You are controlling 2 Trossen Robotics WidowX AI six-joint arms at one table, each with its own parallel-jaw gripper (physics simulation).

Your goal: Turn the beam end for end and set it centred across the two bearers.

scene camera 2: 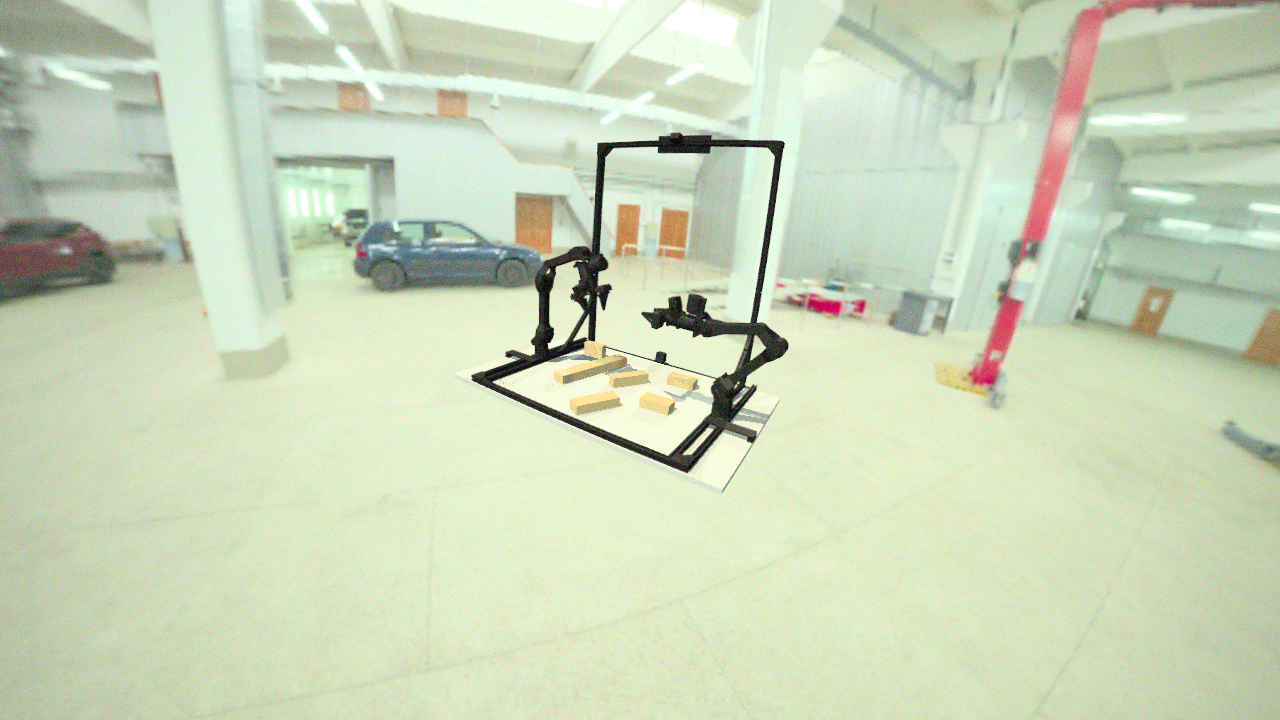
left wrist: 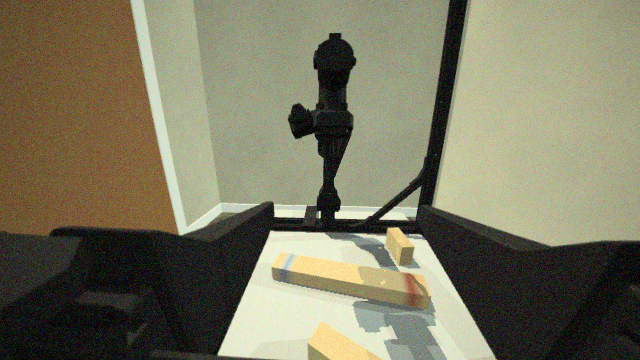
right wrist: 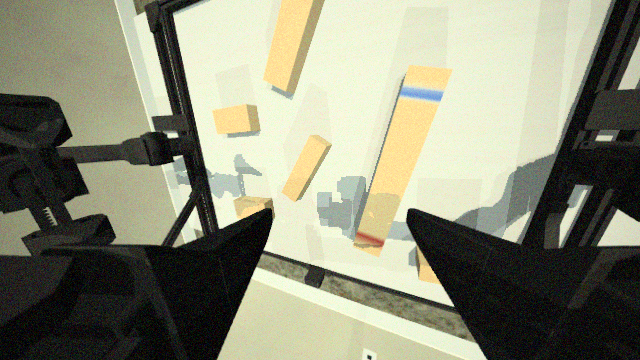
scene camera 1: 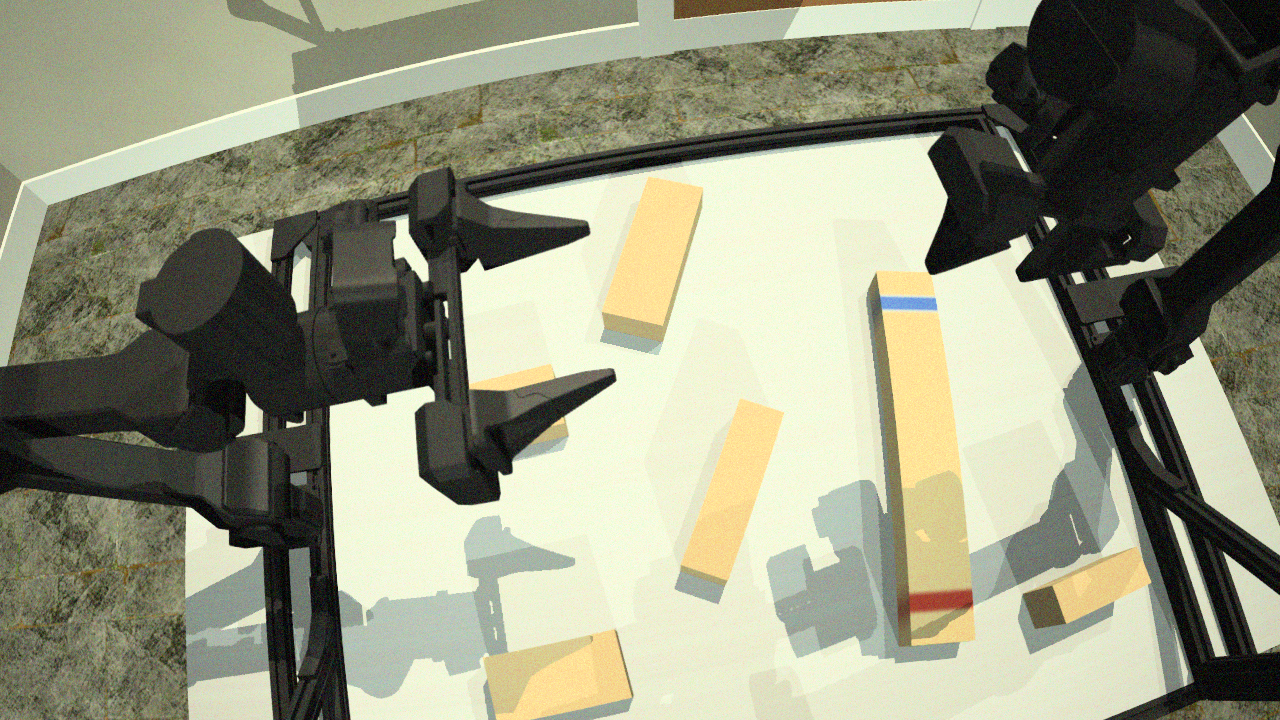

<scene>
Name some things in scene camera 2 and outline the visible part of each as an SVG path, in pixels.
My left gripper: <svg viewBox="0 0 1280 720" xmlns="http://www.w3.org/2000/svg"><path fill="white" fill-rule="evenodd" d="M681 296L668 298L668 308L654 308L653 313L642 312L641 315L651 324L653 329L661 328L664 322L666 322L666 326L671 325L676 327L676 329L682 329L681 322L686 312L682 310Z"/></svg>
My right gripper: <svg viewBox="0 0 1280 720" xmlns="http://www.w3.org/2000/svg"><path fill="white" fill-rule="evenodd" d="M593 274L580 277L579 284L572 288L574 293L570 295L571 300L579 303L586 315L588 314L587 298L584 298L586 295L599 293L597 296L604 311L609 291L612 290L610 284L596 286L596 276Z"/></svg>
A beam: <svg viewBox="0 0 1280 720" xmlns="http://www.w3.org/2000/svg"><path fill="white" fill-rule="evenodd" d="M627 357L616 354L554 371L554 380L561 384L566 384L627 365Z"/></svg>
</scene>
